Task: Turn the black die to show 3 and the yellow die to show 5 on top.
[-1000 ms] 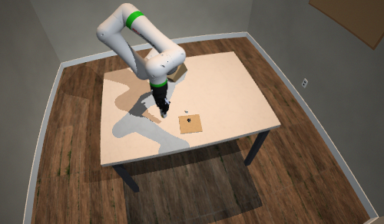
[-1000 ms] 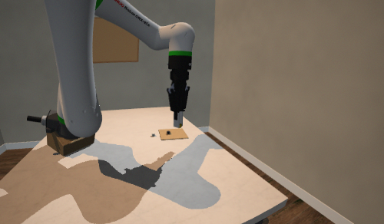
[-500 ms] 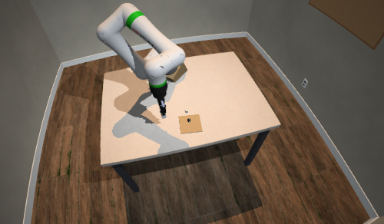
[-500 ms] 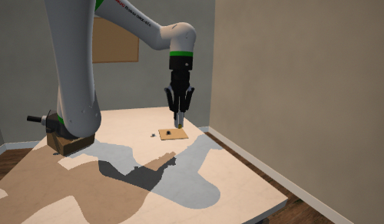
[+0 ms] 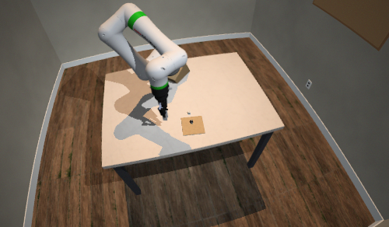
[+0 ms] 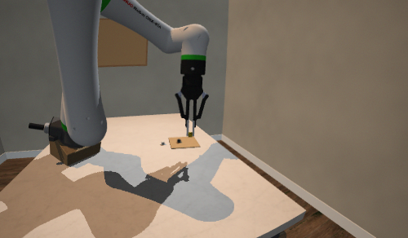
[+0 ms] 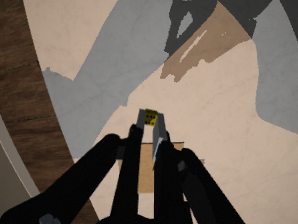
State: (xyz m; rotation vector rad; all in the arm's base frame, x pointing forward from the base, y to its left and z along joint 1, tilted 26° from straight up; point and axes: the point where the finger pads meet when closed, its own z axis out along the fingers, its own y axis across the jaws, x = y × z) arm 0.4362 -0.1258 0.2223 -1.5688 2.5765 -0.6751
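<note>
Right now the yellow die is 30 mm below my hand. The rest, counted from my hand: tan mat (160 mm to the left, 130 mm below, 50 mm ahead); white die (180 mm to the left, 130 mm below, 60 mm behind); black die (160 mm to the left, 120 mm below, 20 mm ahead).
</note>
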